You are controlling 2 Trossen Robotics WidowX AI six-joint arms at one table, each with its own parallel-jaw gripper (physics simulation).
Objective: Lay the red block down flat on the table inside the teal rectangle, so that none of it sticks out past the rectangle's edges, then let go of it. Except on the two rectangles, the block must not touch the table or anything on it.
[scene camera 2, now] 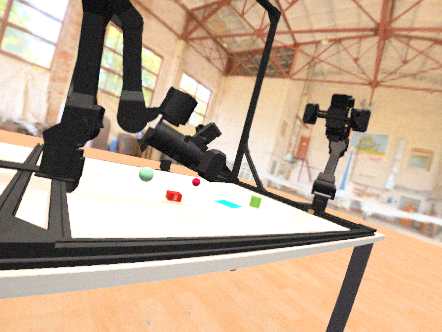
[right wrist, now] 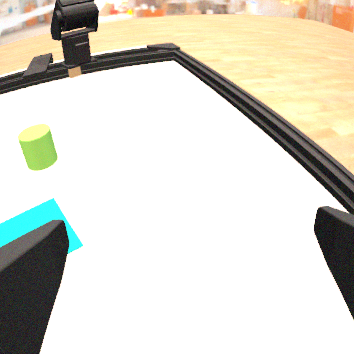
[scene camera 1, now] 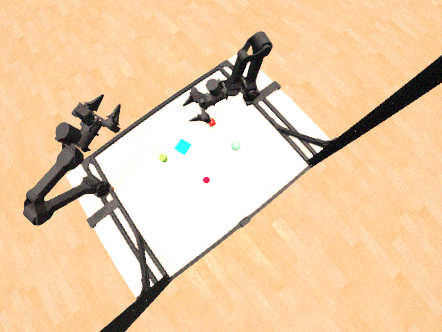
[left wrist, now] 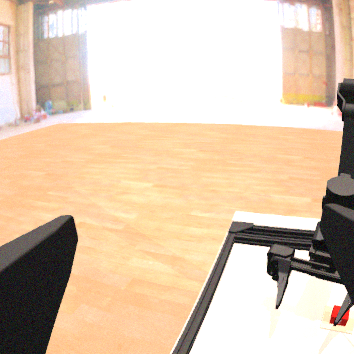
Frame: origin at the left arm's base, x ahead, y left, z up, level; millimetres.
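Seen in the pictures: left gripper, fingertip midpoint: point(scene camera 2: 333, 107) point(scene camera 1: 111, 99) point(left wrist: 202, 223); right gripper, fingertip midpoint: point(scene camera 2: 230, 178) point(right wrist: 194, 227) point(scene camera 1: 185, 113) point(left wrist: 304, 316); left arm's base at its link origin: point(scene camera 2: 317, 210) point(right wrist: 77, 62) point(scene camera 1: 104, 190); right arm's base at its link origin: point(scene camera 2: 58, 176) point(scene camera 1: 250, 97).
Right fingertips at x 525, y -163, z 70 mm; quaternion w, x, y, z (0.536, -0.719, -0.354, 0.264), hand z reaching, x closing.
Note:
Offsets run from my right fingertips to a thing's top centre. "pt": to the spot under its first point.
The red block @[dx +53, dy -111, dz -70 mm] point(scene camera 1: 212, 122) point(scene camera 2: 174, 195) point(left wrist: 339, 315) rests on a pale, thinly outlined rectangle @[pt dx +43, dy -82, dz -88 mm] point(left wrist: 326, 325); a right-gripper finger partly covers the block in the left wrist view. The teal rectangle @[pt dx -128, dy -53, dz -89 mm] point(scene camera 1: 183, 146) point(scene camera 2: 228, 204) point(right wrist: 42, 217) lies bare on the table, down and left of the block in scene camera 1. My right gripper point(scene camera 1: 188, 112) point(left wrist: 304, 316) point(right wrist: 194, 227) is open and empty above the table, with one finger close beside the block as seen in scene camera 1. My left gripper point(scene camera 1: 111, 101) point(scene camera 2: 336, 116) point(left wrist: 202, 223) is open and empty, raised beyond the table's upper left edge in scene camera 1.
A green cylinder @[dx -233, dy -6, dz -54 mm] point(scene camera 1: 163, 157) point(scene camera 2: 255, 201) point(right wrist: 39, 147) stands near the teal rectangle. A pale green ball @[dx +0, dy -283, dz -44 mm] point(scene camera 1: 236, 145) point(scene camera 2: 146, 174) and a crimson ball @[dx -216, dy -248, dz -58 mm] point(scene camera 1: 206, 180) point(scene camera 2: 196, 182) are on the table. A black frame @[pt dx -37, dy +188, dz -83 mm] point(scene camera 1: 158, 112) point(right wrist: 260, 115) runs along the table's edges.

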